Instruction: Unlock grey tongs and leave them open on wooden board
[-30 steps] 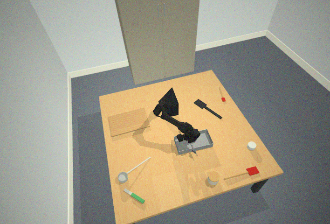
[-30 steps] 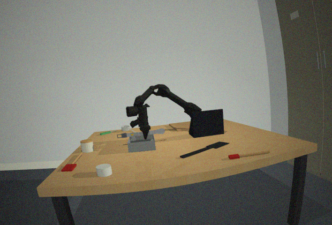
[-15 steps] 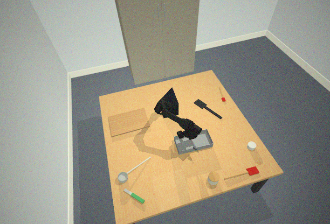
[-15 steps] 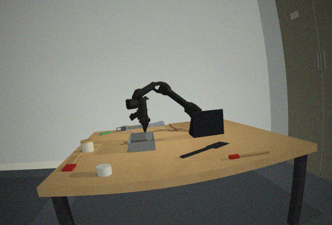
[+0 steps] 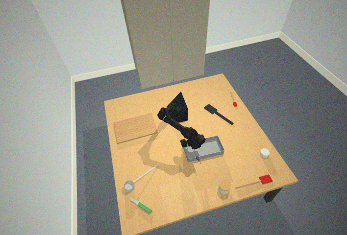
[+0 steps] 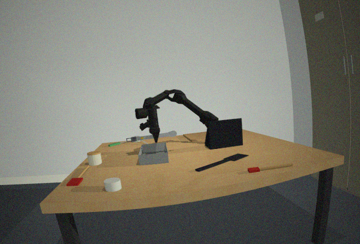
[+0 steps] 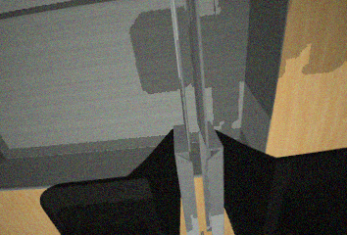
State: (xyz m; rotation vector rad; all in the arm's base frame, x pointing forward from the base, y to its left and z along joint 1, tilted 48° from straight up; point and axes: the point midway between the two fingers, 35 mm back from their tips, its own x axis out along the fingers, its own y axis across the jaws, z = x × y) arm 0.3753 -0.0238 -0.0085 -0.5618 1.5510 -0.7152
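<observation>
The wooden board is 400 mm to the right of my gripper tip, 400 mm behind it and 60 mm below it. From my gripper tip the other things lie so: black spatula (370 mm to the left, 300 mm behind, 70 mm below); then roasting tin (80 mm to the left, 40 mm below, 30 mm ahead); then jar (370 mm ahead, 100 mm to the left, 40 mm below).
</observation>
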